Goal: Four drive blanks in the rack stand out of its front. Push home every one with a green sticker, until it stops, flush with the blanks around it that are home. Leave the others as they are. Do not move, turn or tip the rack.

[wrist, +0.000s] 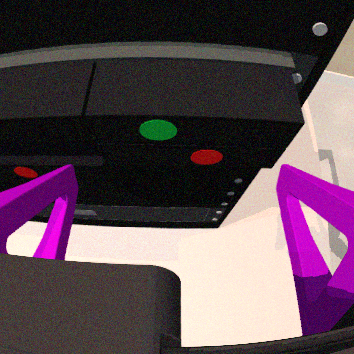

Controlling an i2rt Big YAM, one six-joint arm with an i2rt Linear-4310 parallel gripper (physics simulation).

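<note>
The black rack (pixel 150 25) fills the upper and left part of the wrist view, seen at a slant. A light grey strip runs across it. Below the strip are two broad dark surfaces split by a thin slit. A green sticker (pixel 158 130) is on the dark front just under the right surface. A red sticker (pixel 206 157) sits lower and to its right. Another red sticker (pixel 25 172) is at the left, under a narrow ledge (pixel 50 160) that stands out. Blank edges are hard to tell in the dark. My gripper (pixel 176 175) is open and empty, its magenta fingertips below and either side of the green sticker.
Round grey studs (pixel 238 180) run down the rack's right edge, with a larger stud (pixel 320 29) at the upper right. A pale surface (pixel 225 280) lies below and right of the rack. Grey shadows fall on it at the right. A dark gripper body part (pixel 90 305) covers the lower left.
</note>
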